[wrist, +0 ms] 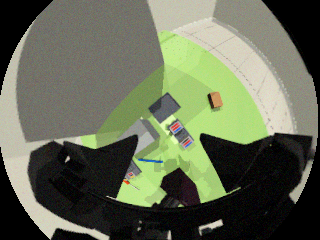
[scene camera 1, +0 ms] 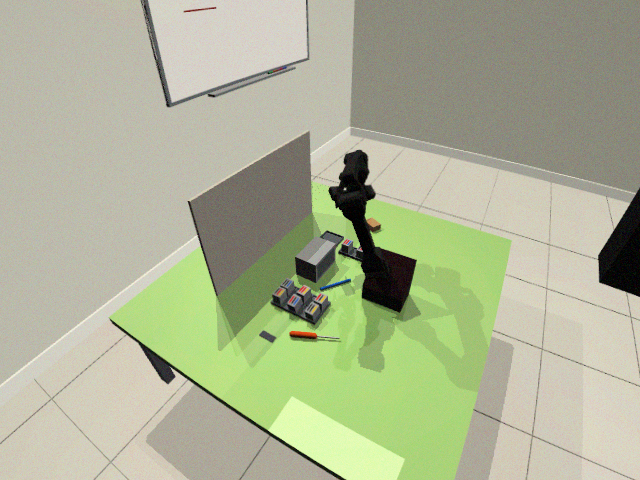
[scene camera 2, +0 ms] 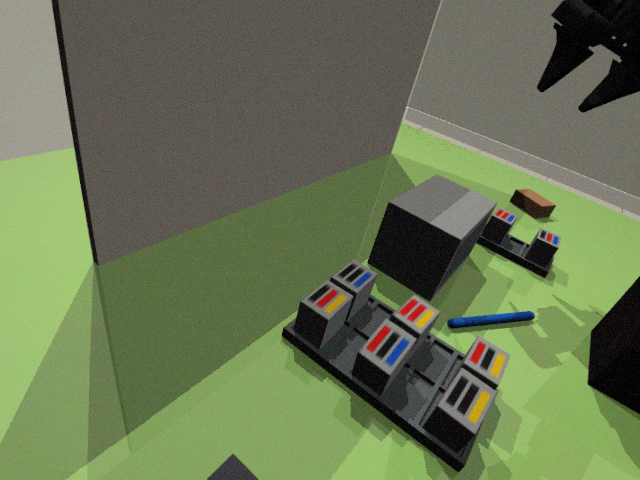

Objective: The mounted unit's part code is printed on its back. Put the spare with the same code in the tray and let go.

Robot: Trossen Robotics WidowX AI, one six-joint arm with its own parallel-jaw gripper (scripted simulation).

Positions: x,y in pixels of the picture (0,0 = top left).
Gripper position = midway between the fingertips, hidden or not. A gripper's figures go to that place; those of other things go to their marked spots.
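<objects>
There's a blue pen (scene camera 2: 459,322) and a brown block (scene camera 2: 535,205), and the spots on the pen and the block are 46 cm apart. The pen is 49 cm from the lens, my gripper (scene camera 2: 560,100) is 65 cm from the lens, and the block is 90 cm from the lens.
</objects>
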